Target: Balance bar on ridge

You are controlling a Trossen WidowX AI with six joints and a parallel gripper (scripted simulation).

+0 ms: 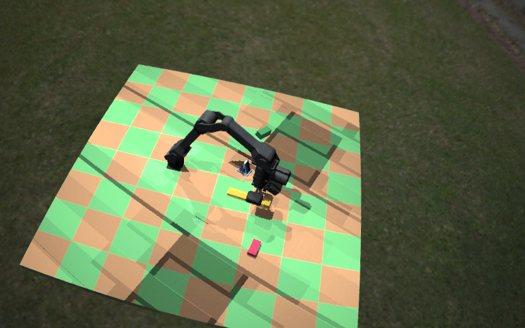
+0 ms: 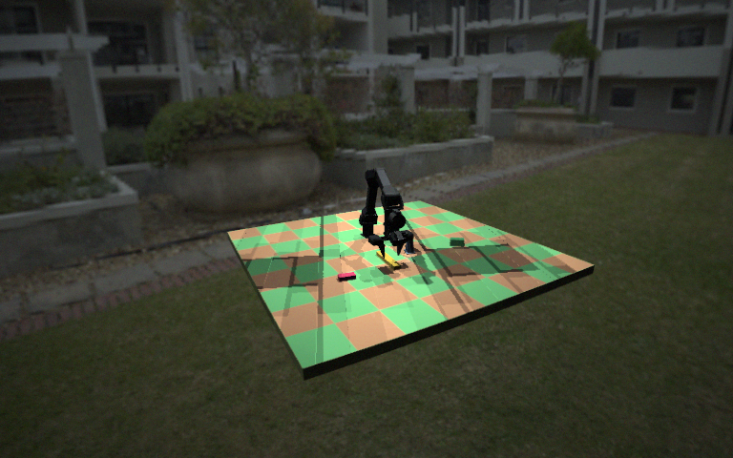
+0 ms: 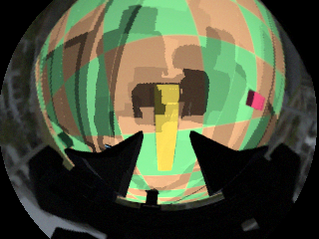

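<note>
The yellow bar is 30 mm below my gripper tip and 30 mm behind it. The rest, counted from my gripper tip: magenta block 220 mm to the right, 30 mm below, 30 mm ahead; dark green block 390 mm to the left, 30 mm behind, 20 mm below.
</note>
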